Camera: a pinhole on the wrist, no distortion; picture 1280 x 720 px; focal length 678.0 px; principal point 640.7 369.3 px. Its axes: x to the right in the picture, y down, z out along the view. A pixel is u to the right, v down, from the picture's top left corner.
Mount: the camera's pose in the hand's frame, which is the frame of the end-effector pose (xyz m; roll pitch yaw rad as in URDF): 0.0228 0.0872 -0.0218 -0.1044 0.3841 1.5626
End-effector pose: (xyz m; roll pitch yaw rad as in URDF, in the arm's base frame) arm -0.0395 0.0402 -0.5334 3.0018 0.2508 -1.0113
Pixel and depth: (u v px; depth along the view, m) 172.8 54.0 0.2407
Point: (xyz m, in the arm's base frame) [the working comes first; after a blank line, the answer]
In the camera's frame: -0.1661 -0.1119 0.2407

-0.0734 -0.0270 -0.8188
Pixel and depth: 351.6 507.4 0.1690
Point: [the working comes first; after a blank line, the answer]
In the camera's frame: -0.0721 0.0344 0.1690

-0.1613 0.0395 -0.6663
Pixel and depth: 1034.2 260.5 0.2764
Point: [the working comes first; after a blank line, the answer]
In the camera's frame: 0.1604 -0.0444 0.2764

-0.3424 -0.1579 -0.6674
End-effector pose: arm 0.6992 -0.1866 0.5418 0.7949 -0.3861 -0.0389
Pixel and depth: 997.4 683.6 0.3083
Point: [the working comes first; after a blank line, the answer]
In the camera's frame: 0.1622 0.1429 0.3083

0.4222 -0.0659 0.8378
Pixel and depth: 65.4 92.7 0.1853
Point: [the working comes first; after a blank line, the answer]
In the camera's frame: -0.1572 -0.0756 0.1853

0.7056 -0.3315 0.7195
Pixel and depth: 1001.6 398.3 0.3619
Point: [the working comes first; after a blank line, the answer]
In the camera's frame: 0.1926 0.0155 0.3619

0.5075 -0.0686 0.9507
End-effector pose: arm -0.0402 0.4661 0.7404 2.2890 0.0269 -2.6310
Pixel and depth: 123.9 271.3 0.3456
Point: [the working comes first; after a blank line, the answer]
In the camera's frame: -0.2634 -0.0500 0.3456

-0.2034 0.7004 0.4562
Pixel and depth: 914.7 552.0 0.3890
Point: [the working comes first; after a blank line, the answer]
In the camera's frame: 0.1572 0.1048 0.3890

-0.1575 0.9144 0.8497
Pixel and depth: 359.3 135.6 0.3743
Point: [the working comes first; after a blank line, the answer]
In the camera's frame: -0.1554 -0.1290 0.3743

-0.3064 0.7227 0.5437
